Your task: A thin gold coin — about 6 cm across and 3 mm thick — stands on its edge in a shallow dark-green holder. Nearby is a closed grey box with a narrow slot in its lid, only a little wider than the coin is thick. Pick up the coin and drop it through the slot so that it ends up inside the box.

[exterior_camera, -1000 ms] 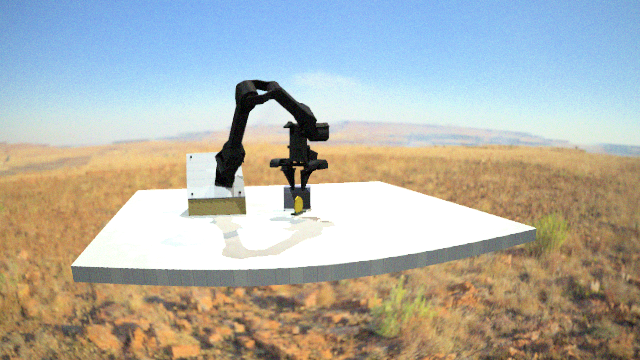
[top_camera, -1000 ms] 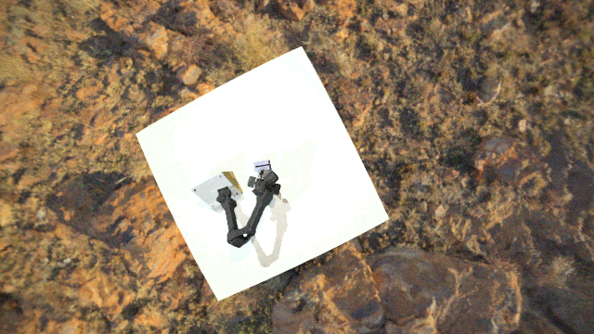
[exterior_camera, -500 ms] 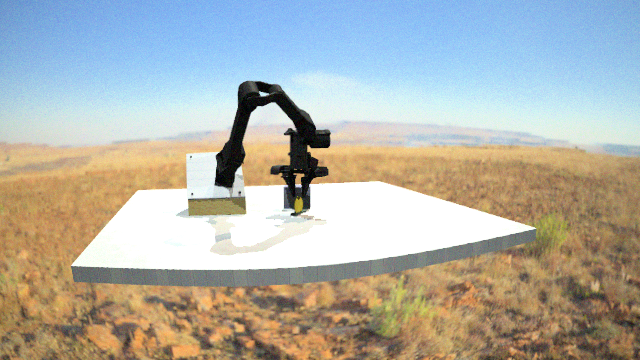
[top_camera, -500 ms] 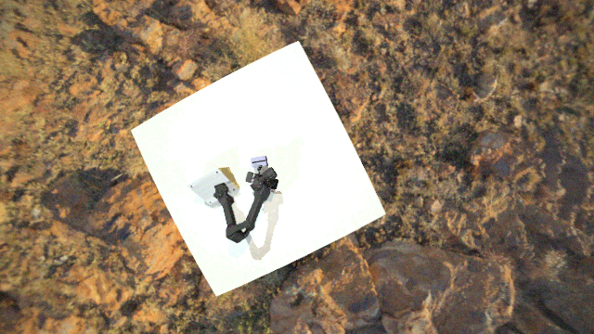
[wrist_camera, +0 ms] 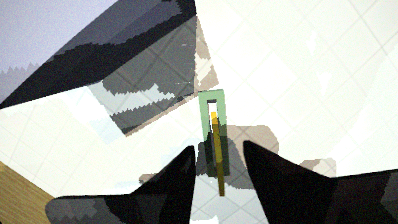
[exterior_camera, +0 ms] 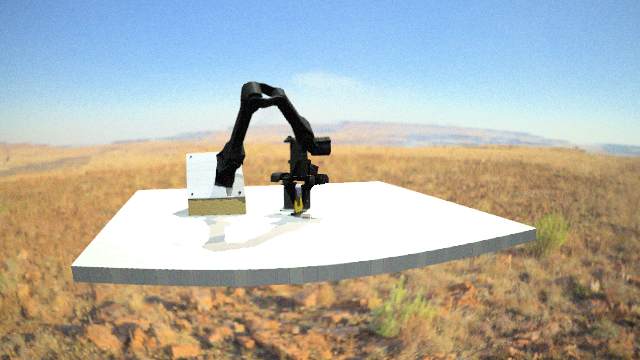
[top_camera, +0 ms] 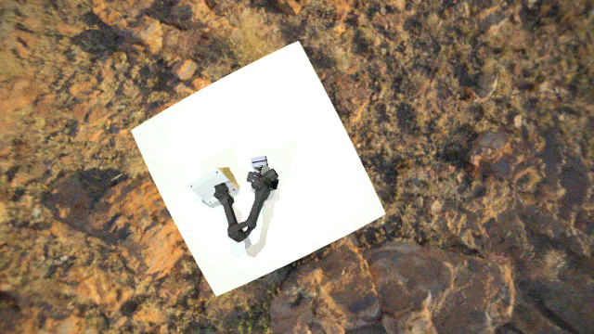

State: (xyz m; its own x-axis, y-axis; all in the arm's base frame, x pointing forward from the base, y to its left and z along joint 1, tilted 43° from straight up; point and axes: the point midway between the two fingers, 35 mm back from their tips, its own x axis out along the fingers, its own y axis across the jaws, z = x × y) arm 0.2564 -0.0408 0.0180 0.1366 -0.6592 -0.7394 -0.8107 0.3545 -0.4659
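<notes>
The gold coin lies right at my gripper tip.
</notes>
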